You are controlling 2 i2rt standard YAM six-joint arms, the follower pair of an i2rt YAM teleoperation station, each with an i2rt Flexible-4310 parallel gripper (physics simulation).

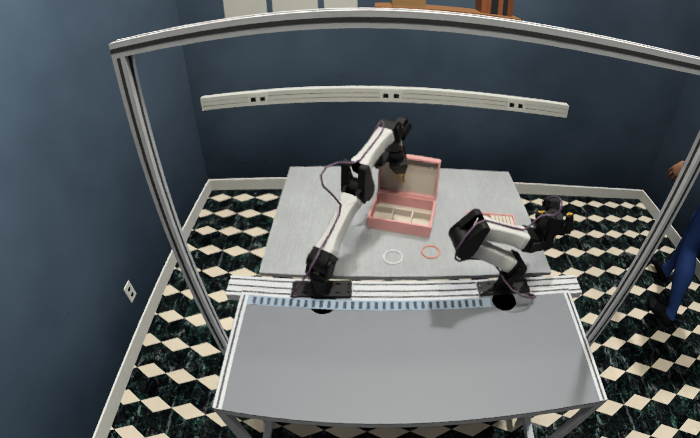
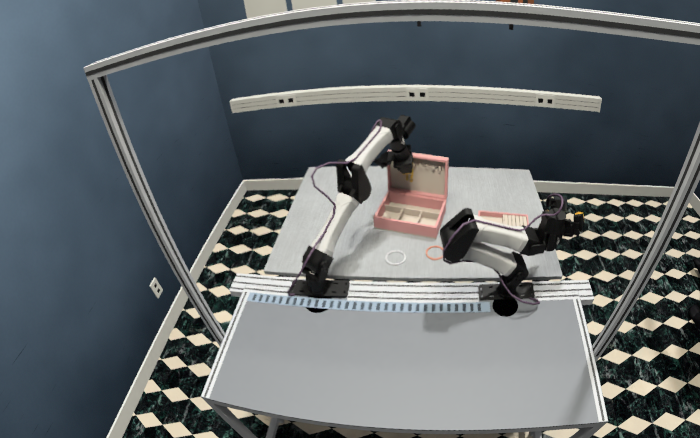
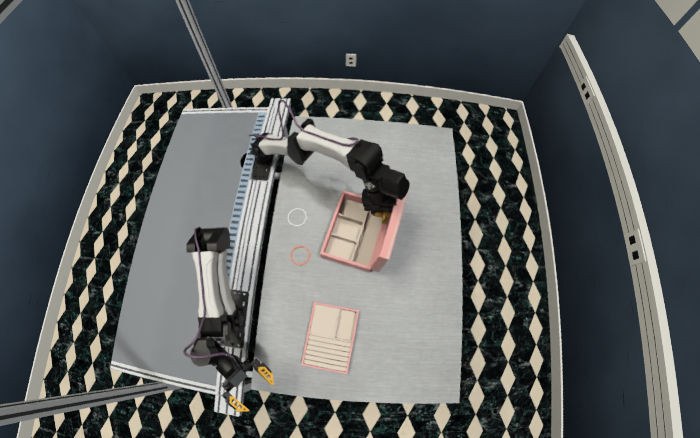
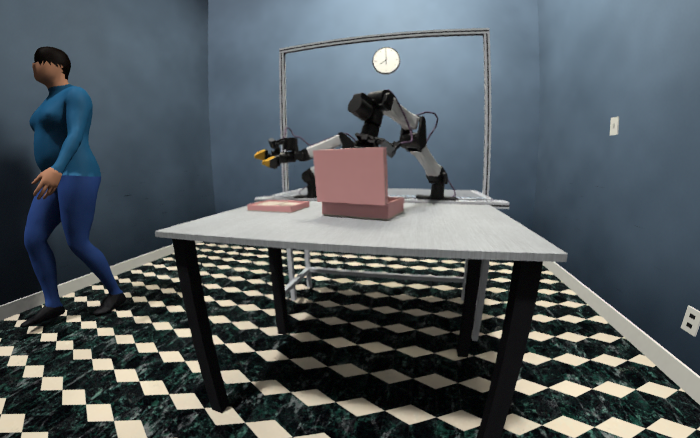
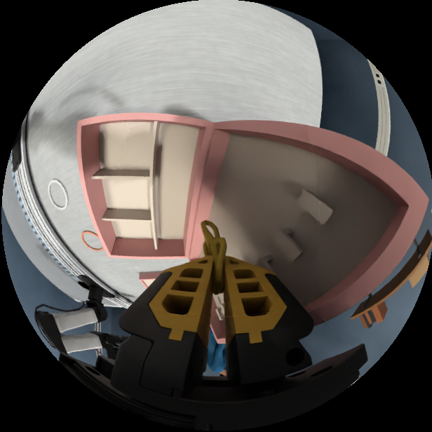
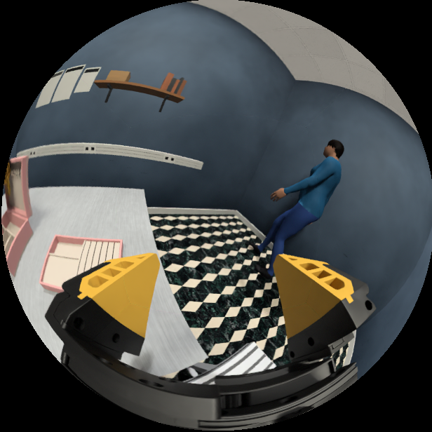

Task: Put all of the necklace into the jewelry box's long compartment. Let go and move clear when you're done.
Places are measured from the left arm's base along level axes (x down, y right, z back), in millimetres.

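Where they show: left gripper, fingertip midpoint: [image 1: 401,172] [image 2: 409,172] [image 3: 385,215] [image 4: 360,168]; right gripper, fingertip midpoint: [image 2: 566,212] [image 3: 261,398] [image 4: 258,159]; left arm's base at its link origin: [image 1: 321,290] [image 2: 319,289] [image 3: 264,159] [image 4: 437,198]; right arm's base at its link origin: [image 1: 503,288] [image 2: 506,292] [image 3: 236,319] [image 4: 313,197].
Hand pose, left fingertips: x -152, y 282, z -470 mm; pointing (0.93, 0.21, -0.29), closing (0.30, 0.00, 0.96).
Observation:
Things, the pixels of their top centre, and the offset from my left fingertips. "spot": a spot on its surface instead. Level surfaces: height alone.
- raised lid at a spot on its surface: [image 4: 351,175] spot: dx +21, dy +22, dz -34 mm
- white ring at its top centre: [image 2: 395,257] [image 1: 392,256] [image 3: 297,217] dx +158, dy -42, dz +303 mm
- orange ring at its top centre: [image 3: 300,255] [image 1: 430,251] dx +159, dy +100, dz +277 mm
- pink-edged tray at its top centre: [image 3: 330,338] [image 2: 504,224] [image 1: 493,224] [image 4: 278,202] dx +137, dy +379, dz +151 mm
- grey table at its surface level: dx +163 mm
A gold necklace [image 5: 211,235] is pinched between the fingertips of my left gripper [image 5: 218,260] [image 3: 382,215] [image 1: 402,176], with loops sticking out past the tips. The gripper is shut on it and hangs above the box, close to the raised lid. The open pink jewelry box [image 1: 400,227] [image 2: 407,226] [image 3: 344,262] [image 4: 361,209] stands on the table. Its long compartment [image 5: 176,185] [image 3: 369,242] runs along the hinge side, beside three small compartments. My right gripper [image 6: 216,261] [image 3: 256,392] is open and empty, off at the table's corner, far from the box.
The raised lid [image 4: 351,175] [image 5: 360,145] stands beside the left gripper. A white ring [image 1: 392,249] [image 3: 297,208] and an orange ring [image 1: 430,245] [image 3: 300,246] lie in front of the box. A pink-edged tray [image 3: 356,330] [image 6: 121,245] lies farther along the grey table [image 3: 412,330].

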